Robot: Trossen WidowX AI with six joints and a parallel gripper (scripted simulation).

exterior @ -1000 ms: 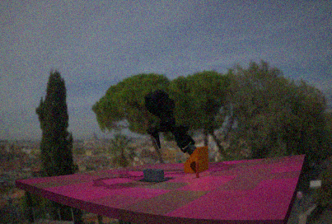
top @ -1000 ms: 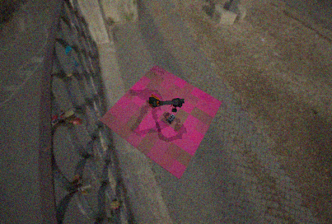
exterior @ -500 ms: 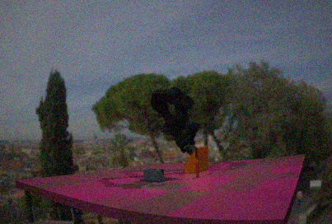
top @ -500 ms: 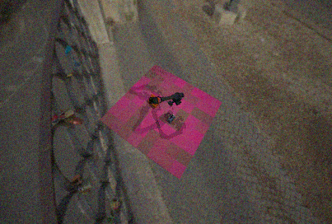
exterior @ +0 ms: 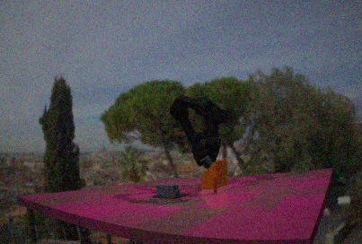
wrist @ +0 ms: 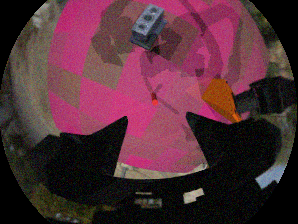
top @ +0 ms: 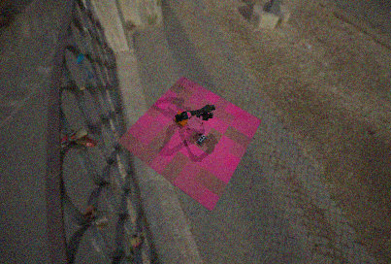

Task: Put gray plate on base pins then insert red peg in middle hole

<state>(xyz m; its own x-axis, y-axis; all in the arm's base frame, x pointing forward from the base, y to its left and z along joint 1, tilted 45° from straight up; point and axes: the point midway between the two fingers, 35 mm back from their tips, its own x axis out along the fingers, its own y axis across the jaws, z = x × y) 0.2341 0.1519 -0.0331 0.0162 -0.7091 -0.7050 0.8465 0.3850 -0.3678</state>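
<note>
Right now my gripper tip is 110 mm above the red peg. From my gripper tip the other things lie so: gray plate (180 mm to the right, 110 mm ahead, 100 mm below).
</note>
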